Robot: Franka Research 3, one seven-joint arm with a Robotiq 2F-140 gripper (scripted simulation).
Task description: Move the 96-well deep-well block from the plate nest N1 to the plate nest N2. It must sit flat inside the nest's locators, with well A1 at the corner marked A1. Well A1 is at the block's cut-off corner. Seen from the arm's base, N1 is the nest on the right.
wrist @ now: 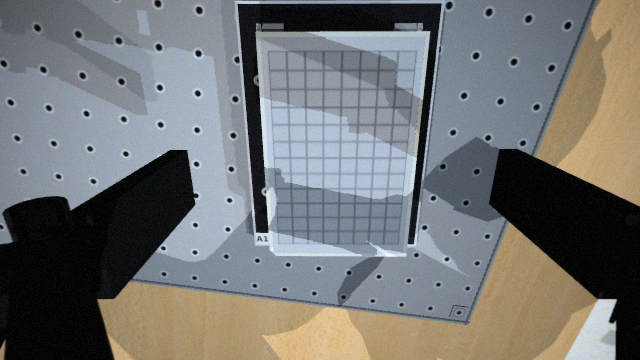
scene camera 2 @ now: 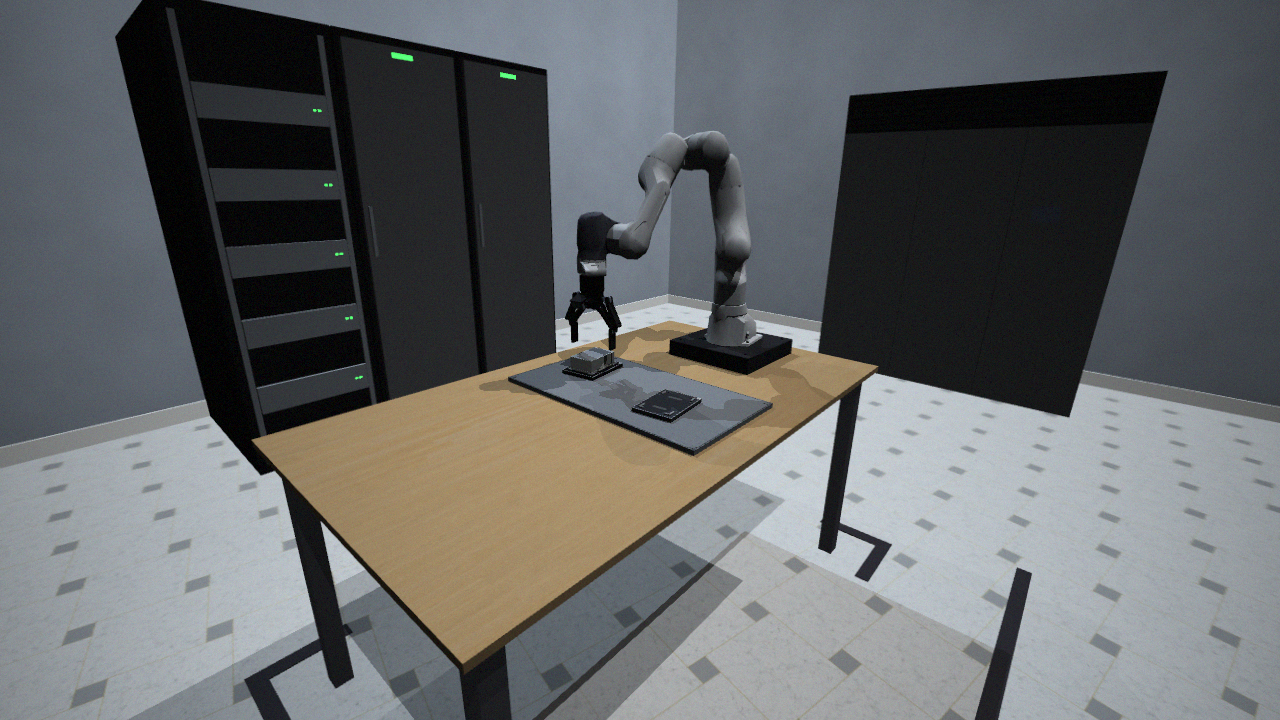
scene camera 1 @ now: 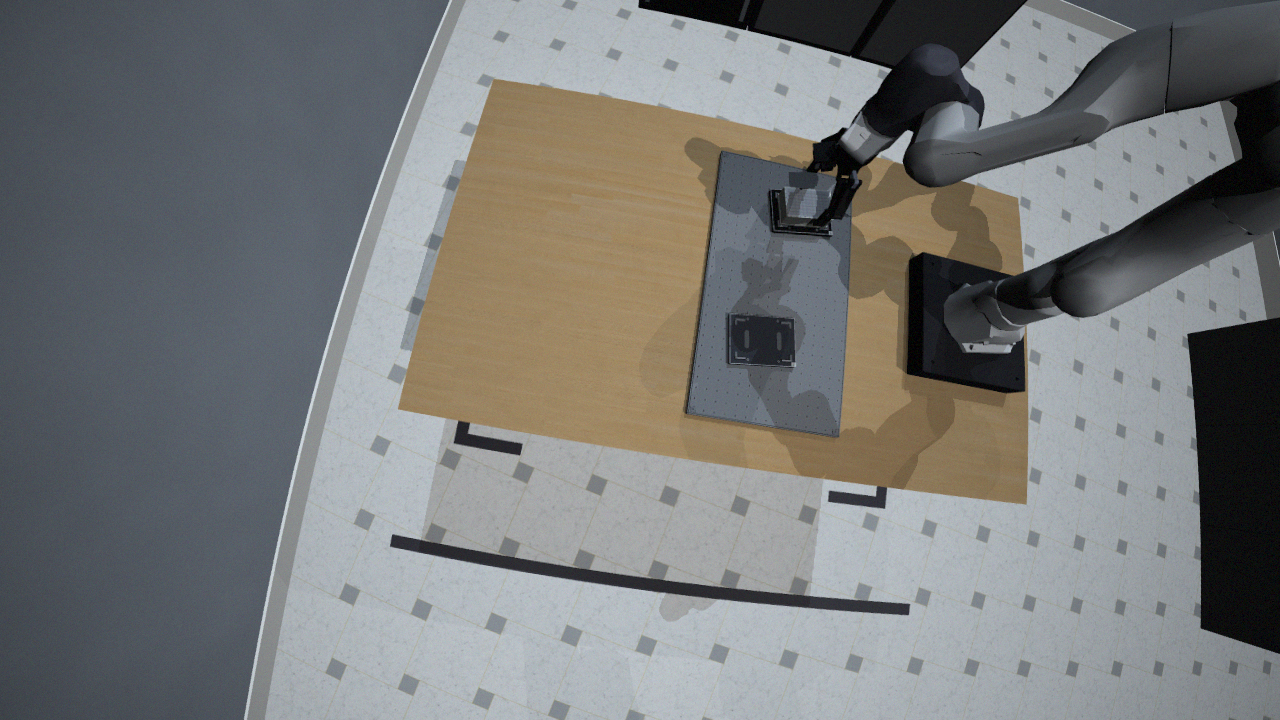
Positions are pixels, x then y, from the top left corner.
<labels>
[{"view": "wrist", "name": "my gripper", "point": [342,177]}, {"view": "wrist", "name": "translucent deep-well block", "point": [340,111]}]
</labels>
